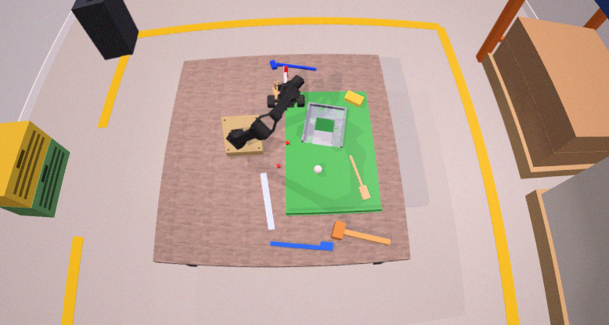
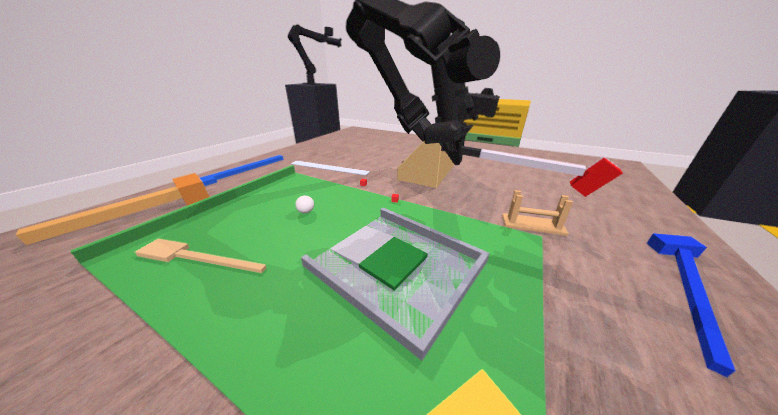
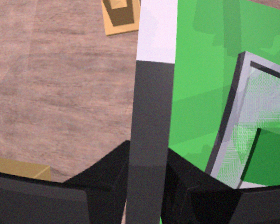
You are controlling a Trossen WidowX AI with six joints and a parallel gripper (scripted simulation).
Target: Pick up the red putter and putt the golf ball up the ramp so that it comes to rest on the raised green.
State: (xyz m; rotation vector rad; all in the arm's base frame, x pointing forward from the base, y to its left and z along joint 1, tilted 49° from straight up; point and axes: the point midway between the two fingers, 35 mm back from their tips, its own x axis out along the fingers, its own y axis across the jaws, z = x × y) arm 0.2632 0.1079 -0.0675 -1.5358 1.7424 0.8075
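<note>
Now: gripper tip 14 cm past the white bar, 46 cm to the left of it and 13 cm above it. Round my gripper tip: small wooden stand: 3 cm behind, 17 cm to the left, 10 cm below; then white golf ball: 13 cm ahead, 32 cm to the right, 11 cm below; then green mat: 22 cm ahead, 20 cm to the right, 13 cm below.
</note>
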